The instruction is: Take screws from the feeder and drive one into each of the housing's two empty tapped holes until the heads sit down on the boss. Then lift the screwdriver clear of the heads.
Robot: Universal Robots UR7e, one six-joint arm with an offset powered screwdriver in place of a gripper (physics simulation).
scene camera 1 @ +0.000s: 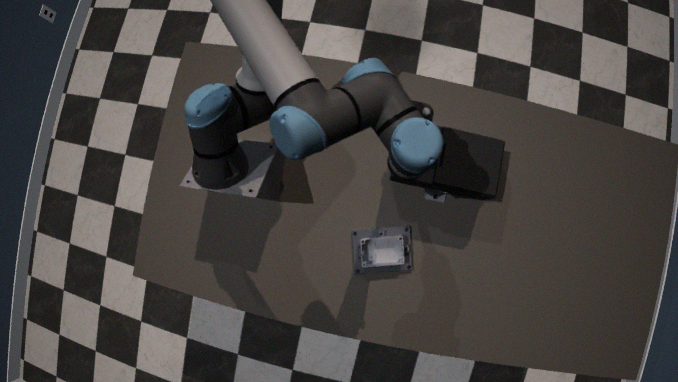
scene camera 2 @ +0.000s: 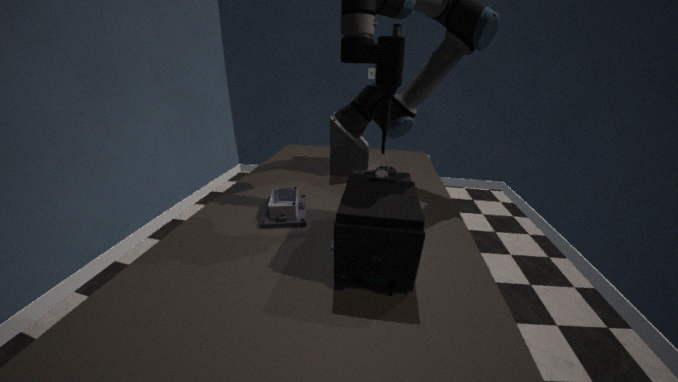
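My screwdriver (scene camera 2: pixel 383 151) points straight down in scene camera 2, its thin tip a little above the far end of the feeder. Whether the tip carries a screw is too small and dark to tell. In scene camera 1 the wrist hides the tip. The black box-shaped feeder (scene camera 1: pixel 472 162) (scene camera 2: pixel 378 250) stands on the table, its pick-up end largely covered by the wrist in scene camera 1. The pale open-topped housing (scene camera 1: pixel 387 251) (scene camera 2: pixel 283 208) sits upright on a grey plate (scene camera 1: pixel 356 265) (scene camera 2: pixel 302 218), apart from the feeder. Its tapped holes are too small to judge.
The arm's base stands on a light mounting plate (scene camera 1: pixel 250 185) at the left of the table (scene camera 1: pixel 565 225) (scene camera 2: pixel 250 310) in scene camera 1. The forearm and wrist reach over the table to the feeder. A small light bracket (scene camera 1: pixel 435 196) sticks out from the feeder's side towards the housing.
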